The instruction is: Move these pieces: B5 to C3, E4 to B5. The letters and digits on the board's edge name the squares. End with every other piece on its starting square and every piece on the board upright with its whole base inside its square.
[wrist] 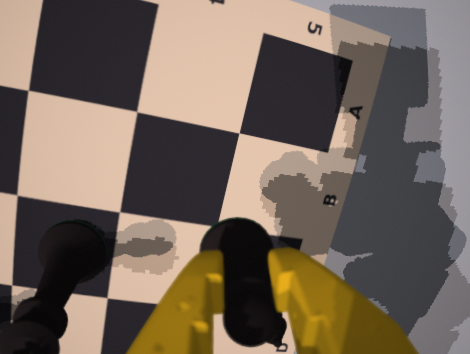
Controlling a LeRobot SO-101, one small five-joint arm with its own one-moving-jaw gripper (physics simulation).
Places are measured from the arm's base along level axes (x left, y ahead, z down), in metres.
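Pixels of known places: end effector, tool point: [222,273].
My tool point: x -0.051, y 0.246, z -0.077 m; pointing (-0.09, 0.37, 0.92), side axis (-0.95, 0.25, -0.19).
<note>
Behind a point stands the place of what it marks.
My gripper [246,255] @[x -0.052, y 0.247, z -0.077 m] is at the bottom middle, its yellow jaws pressed on both sides of a dark piece [247,295] @[x -0.055, y 0.245, z -0.082 m]. The held piece's round base shows beyond the tips, drawn near the corner where B4, B5, C4 and C5 meet; its height above the board is unclear. B5 [252,160] @[x -0.074, y 0.257, z -0.006 m] is a light square with shadows across it and no piece seen standing on it. A tall dark piece [72,250] @[x -0.014, y 0.217, z -0.018 m] stands on dark square C3 [27,215] @[x 0.006, y 0.222, z -0.006 m], its base inside the square and its upper part reaching toward the lower left. E4 does not show.
C5 is mostly hidden behind the jaws and held piece; a small dark shape [280,334] @[x -0.084, y 0.210, z -0.047 m] shows beside the held piece's lower end, unclear what. The board's right edge [384,55] @[x -0.119, y 0.310, z -0.006 m] runs down beside letters A and B, with the grey table [452,25] @[x -0.154, y 0.334, z 0.000 m] beyond. Arm shadows cover that side.
</note>
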